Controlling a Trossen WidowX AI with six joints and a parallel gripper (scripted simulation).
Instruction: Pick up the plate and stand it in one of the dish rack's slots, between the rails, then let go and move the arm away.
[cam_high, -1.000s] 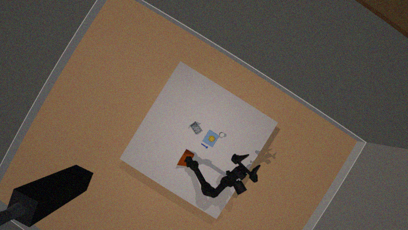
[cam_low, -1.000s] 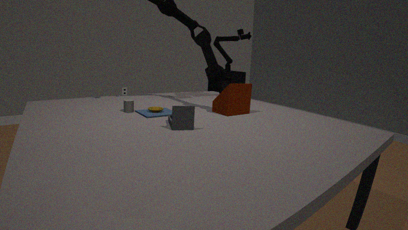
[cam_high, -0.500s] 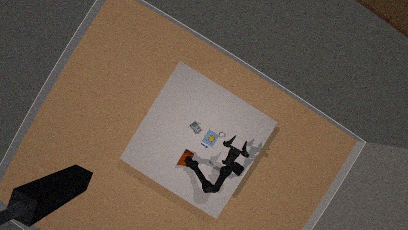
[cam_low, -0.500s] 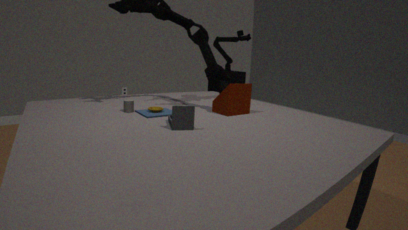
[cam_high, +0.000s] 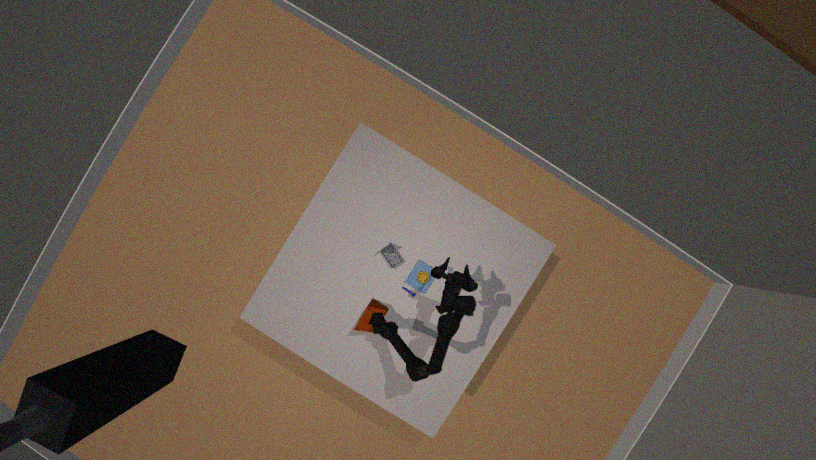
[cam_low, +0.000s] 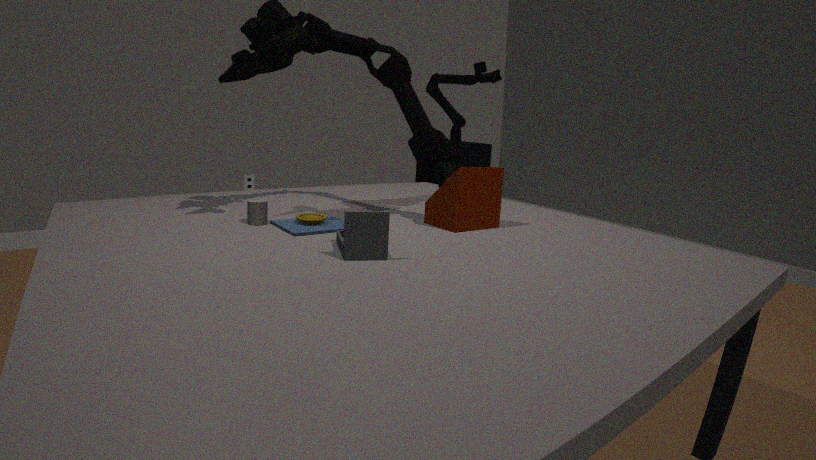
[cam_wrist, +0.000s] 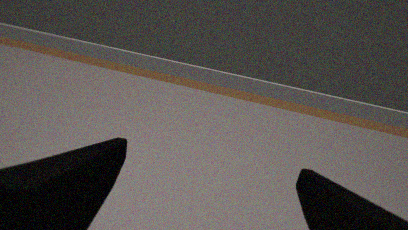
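My gripper tip is now 170 mm past the plate, 60 mm to the right of it and 290 mm above it. Round my gripper tip: blue spoon (280 mm behind, 100 mm to the left, 300 mm below); white cup (80 mm behind, 20 mm to the right, 280 mm below); grey dish rack (130 mm behind, 270 mm to the left, 280 mm below).
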